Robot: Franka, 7 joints.
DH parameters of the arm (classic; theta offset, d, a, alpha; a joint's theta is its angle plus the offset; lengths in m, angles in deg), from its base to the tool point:
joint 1: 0 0.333 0 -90
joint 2: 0 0 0 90
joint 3: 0 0.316 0.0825 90
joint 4: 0 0 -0.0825 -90
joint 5: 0 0.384 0 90
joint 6: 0 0 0.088 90
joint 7: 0 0.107 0 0
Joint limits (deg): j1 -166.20..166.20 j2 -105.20..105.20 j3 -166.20..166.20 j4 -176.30..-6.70 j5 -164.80..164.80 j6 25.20..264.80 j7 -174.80..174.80
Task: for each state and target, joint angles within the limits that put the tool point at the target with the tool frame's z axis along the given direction. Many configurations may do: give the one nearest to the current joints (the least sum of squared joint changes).
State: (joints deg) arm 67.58 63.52 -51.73 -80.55 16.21 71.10 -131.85
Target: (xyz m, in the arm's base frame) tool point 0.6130 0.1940 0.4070 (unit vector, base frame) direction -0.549 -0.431 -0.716
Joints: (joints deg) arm 55.28 51.45 -61.02 -64.73 15.26 59.15 -131.85
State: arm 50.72 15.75 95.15 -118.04 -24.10 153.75 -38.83
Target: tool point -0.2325 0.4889 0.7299 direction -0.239 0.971 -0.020
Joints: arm 46.03 -17.81 55.74 -110.77 -19.25 190.86 -38.83
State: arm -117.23 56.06 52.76 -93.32 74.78 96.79 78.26
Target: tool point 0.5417 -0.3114 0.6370 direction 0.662 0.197 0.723
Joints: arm -105.66 39.87 94.32 -99.34 120.85 125.35 78.26
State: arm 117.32 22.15 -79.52 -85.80 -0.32 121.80 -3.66
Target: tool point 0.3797 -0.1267 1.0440 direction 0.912 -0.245 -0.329
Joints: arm 95.11 -5.26 -102.66 -37.46 -9.24 109.69 -3.66
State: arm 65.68 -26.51 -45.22 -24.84 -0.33 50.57 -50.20
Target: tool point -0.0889 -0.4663 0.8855 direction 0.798 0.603 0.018
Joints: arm 61.73 -53.34 -42.33 -12.71 4.57 56.76 -50.20
